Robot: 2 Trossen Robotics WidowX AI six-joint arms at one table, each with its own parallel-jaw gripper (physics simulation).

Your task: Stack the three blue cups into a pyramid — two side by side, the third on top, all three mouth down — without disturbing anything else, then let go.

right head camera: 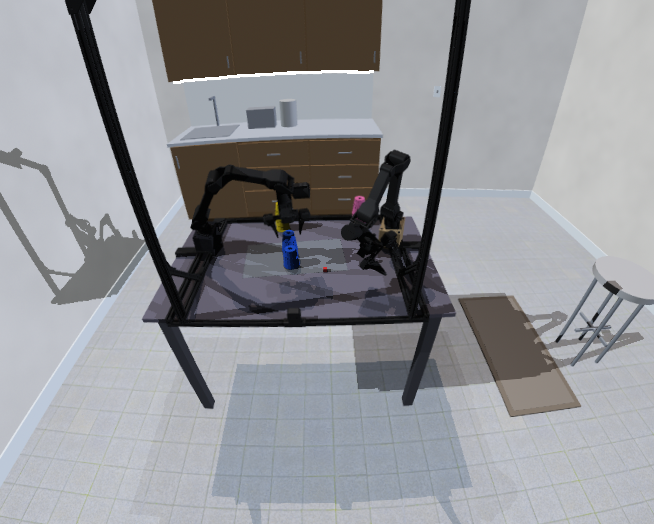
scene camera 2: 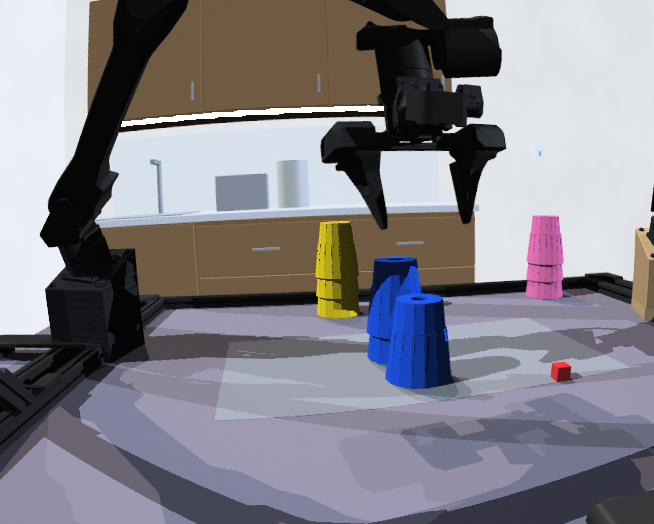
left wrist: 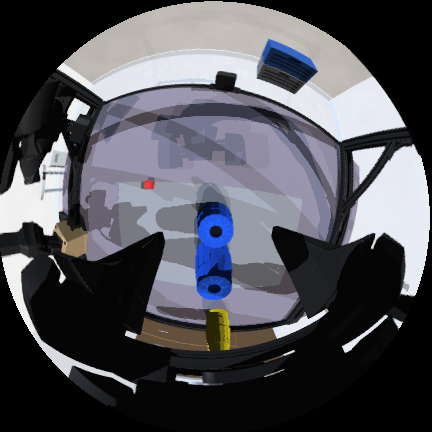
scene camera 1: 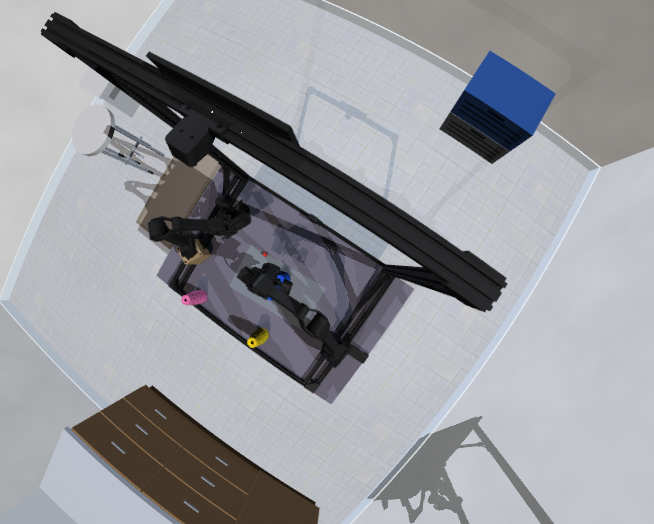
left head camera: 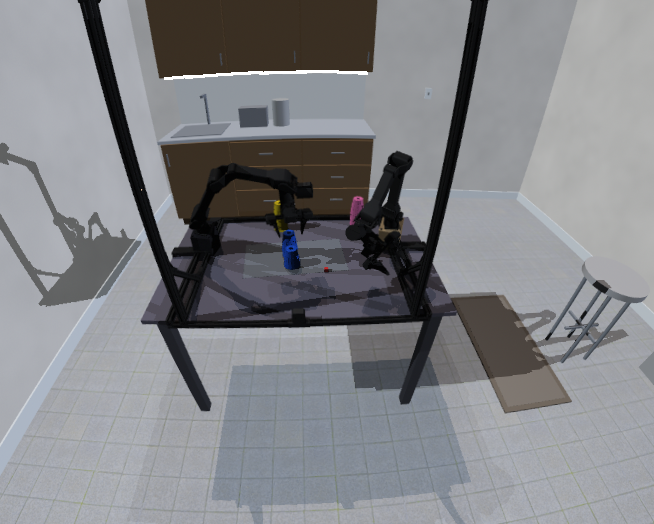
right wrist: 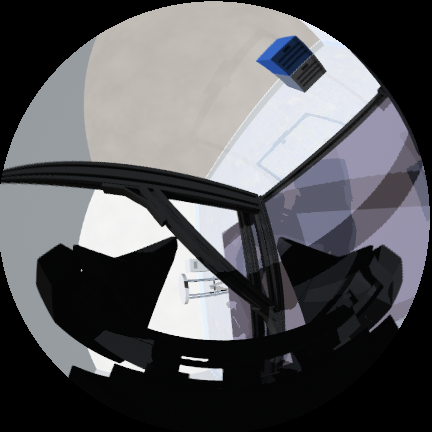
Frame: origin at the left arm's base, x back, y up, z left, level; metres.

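Seen in the pictures: left gripper, fingertip midpoint: [right head camera: 289, 236] [scene camera 2: 427, 226] [left wrist: 219, 234] [left head camera: 290, 235]; right gripper, fingertip midpoint: [right head camera: 393, 267] [scene camera 1: 234, 195] [left head camera: 396, 267] [right wrist: 228, 242]; left arm's base, origin of the base link: [right head camera: 205, 229] [scene camera 2: 90, 268] [scene camera 1: 334, 353] [left head camera: 203, 229]; right arm's base, origin of the base link: [right head camera: 392, 223] [left wrist: 56, 244] [scene camera 1: 189, 251] [left head camera: 391, 223].
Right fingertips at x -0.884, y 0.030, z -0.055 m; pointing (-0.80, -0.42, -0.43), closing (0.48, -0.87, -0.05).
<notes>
Offsets run from my right fingertips to a thing's top centre. Level surfaces: height alone.
One blue cup {dx +0.448, dy -0.060, dz +0.069 m} [left head camera: 291, 260] [right head camera: 290, 260] [scene camera 2: 418, 349] [left wrist: 215, 211] stands mouth down on the pale mat {dy -0.147 m} [scene camera 2: 272, 376] [left wrist: 275, 210]. Behind it, a taller blue stack {dx +0.484, dy -0.028, dz +0.137 m} [scene camera 2: 382, 313] [left wrist: 213, 255] also stands mouth down; its lower rim band looks like two nested cups. In scene camera 2 the front cup partly covers it. The two stand close together; whether they touch is unclear. My left gripper [scene camera 2: 424, 224] [left wrist: 219, 234] is open and empty, pointing down above the cups. My right gripper [right wrist: 228, 242] is open and empty, off at the right side of the table in the head views.
A yellow cup stack {dx +0.620, dy +0.004, dz +0.338 m} [scene camera 2: 336, 267] [left wrist: 218, 330] stands behind the blue cups. A pink cup stack {dx +0.258, dy +0.004, dz +0.518 m} [scene camera 2: 544, 256] [scene camera 1: 194, 297] stands at the back right in scene camera 2. A small red cube {dx +0.293, dy -0.132, dz +0.077 m} [scene camera 2: 560, 371] [left wrist: 148, 184] lies near the mat's edge. A black frame surrounds the table.
</notes>
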